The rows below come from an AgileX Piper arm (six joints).
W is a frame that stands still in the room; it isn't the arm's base.
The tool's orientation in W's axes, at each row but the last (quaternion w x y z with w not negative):
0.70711, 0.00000, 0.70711, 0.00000
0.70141, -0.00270, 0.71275, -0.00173
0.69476, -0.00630, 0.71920, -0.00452
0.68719, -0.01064, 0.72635, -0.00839
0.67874, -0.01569, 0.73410, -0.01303
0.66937, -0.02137, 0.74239, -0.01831
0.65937, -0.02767, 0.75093, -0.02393
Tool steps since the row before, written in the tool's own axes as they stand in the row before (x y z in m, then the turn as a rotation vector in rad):
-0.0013, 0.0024, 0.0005, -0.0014, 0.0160, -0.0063
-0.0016, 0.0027, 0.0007, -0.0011, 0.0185, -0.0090
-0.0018, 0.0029, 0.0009, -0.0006, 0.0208, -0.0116
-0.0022, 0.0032, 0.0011, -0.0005, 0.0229, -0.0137
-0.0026, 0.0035, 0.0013, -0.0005, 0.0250, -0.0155
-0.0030, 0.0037, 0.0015, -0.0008, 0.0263, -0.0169
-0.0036, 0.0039, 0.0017, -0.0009, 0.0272, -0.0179
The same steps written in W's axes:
0.0005, 0.0024, 0.0013, -0.0063, 0.0160, 0.0014
0.0007, 0.0027, 0.0016, -0.0090, 0.0185, 0.0011
0.0010, 0.0029, 0.0017, -0.0116, 0.0208, 0.0007
0.0012, 0.0033, 0.0020, -0.0137, 0.0229, 0.0006
0.0015, 0.0036, 0.0023, -0.0155, 0.0250, 0.0007
0.0018, 0.0039, 0.0026, -0.0169, 0.0263, 0.0011
0.0021, 0.0042, 0.0031, -0.0179, 0.0272, 0.0012

